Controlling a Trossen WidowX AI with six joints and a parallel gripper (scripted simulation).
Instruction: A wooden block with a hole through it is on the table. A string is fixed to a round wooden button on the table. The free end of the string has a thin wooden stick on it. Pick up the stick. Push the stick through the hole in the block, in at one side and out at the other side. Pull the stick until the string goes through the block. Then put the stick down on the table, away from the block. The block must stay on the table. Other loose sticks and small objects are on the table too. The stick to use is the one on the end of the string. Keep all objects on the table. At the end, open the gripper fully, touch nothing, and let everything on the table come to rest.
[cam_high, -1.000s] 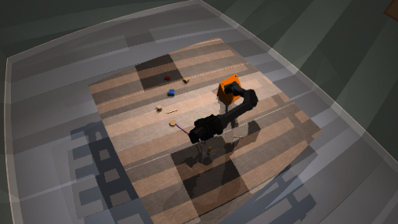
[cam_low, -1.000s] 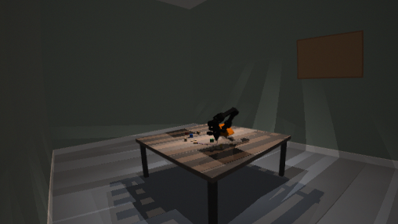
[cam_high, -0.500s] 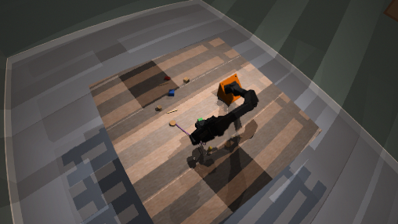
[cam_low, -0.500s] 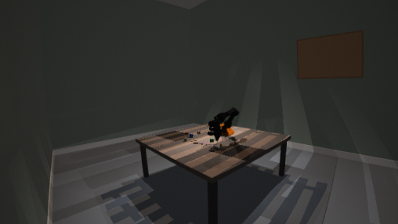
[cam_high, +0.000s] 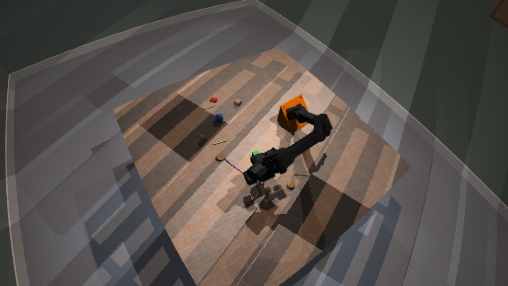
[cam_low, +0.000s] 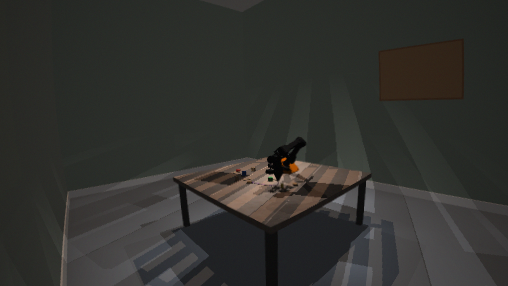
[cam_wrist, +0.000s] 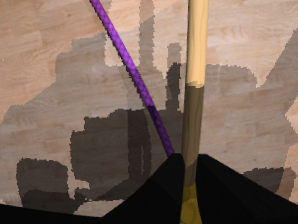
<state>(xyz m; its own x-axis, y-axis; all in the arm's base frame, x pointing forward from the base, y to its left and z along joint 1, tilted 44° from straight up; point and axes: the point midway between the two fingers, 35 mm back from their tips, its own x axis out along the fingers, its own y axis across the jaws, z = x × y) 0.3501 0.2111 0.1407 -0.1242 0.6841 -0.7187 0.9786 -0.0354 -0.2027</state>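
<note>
My gripper tip is now 15 cm to the left of the green wooden block, 6 cm past it and 3 cm above it. The rest, counted from my gripper tip: thin wooden stick 1 cm to the right; round wooden button 23 cm to the right, 10 cm ahead, 4 cm below; cylinder 37 cm to the right, 12 cm ahead, 3 cm below.
</note>
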